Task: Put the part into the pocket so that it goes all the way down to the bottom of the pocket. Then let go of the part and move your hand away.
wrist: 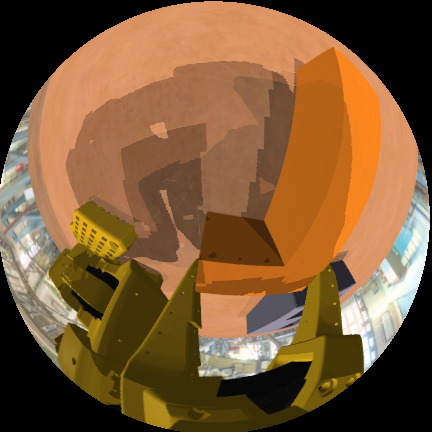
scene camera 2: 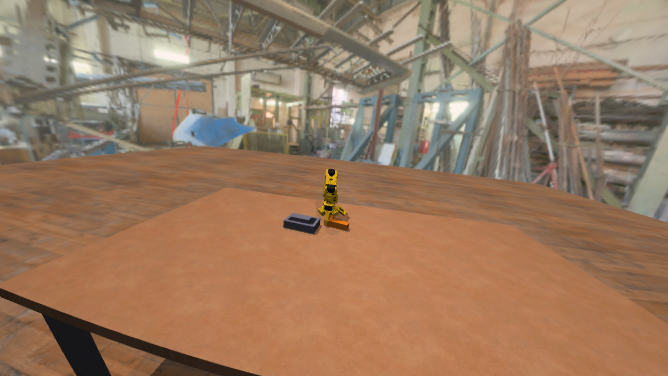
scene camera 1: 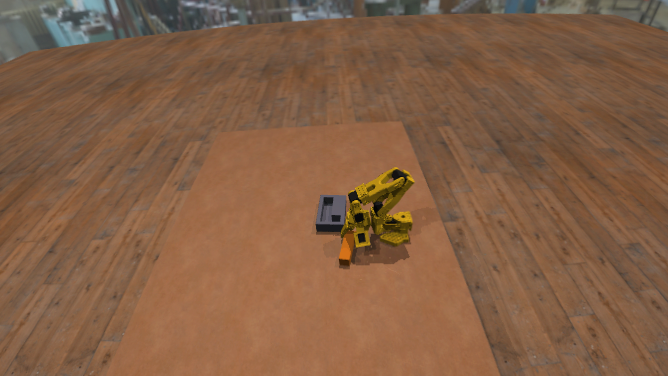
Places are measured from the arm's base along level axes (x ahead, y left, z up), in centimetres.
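Pixels of known places: end effector, tool point: (wrist: 204,264) (scene camera 2: 327,218); arm's base, origin of the base link: (wrist: 128,254) (scene camera 1: 386,233).
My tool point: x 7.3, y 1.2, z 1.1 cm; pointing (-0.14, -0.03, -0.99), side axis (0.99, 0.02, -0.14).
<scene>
For each thing: its top centre in the pictures, then the offset to it from my tool point. Level surfaces: height alone.
- orange L-shaped part, middle of its top: (wrist: 331,182) (scene camera 1: 352,244) (scene camera 2: 338,219) dx +4.0, dy +5.2, dz +2.0 cm
- dark grey block with the pocket, middle of its top: (wrist: 295,320) (scene camera 1: 331,208) (scene camera 2: 302,219) dx +9.7, dy -10.1, dz +2.5 cm
- brown mat, its level: dz -1.2 cm
The orange L-shaped part (scene camera 1: 346,251) (scene camera 2: 340,225) (wrist: 320,150) has a long leg pointing away from the arm and a short leg at the jaws. It is low, at or barely above the brown mat; a small gap cannot be told. My gripper (scene camera 1: 348,234) (scene camera 2: 330,220) (wrist: 264,267) is shut on the part, with a jaw on each side of its near end. The dark grey block with the pocket (scene camera 1: 339,204) (scene camera 2: 297,226) (wrist: 270,312) stands beside the part, apart from it. In the wrist view the moving jaw partly hides the block.
The brown mat (scene camera 1: 250,280) (scene camera 2: 400,280) lies under the arm, the block and the part. The yellow arm's base (scene camera 1: 397,225) stands to the right of the block in scene camera 1. The wooden floor boards (scene camera 1: 125,100) surround the mat.
</scene>
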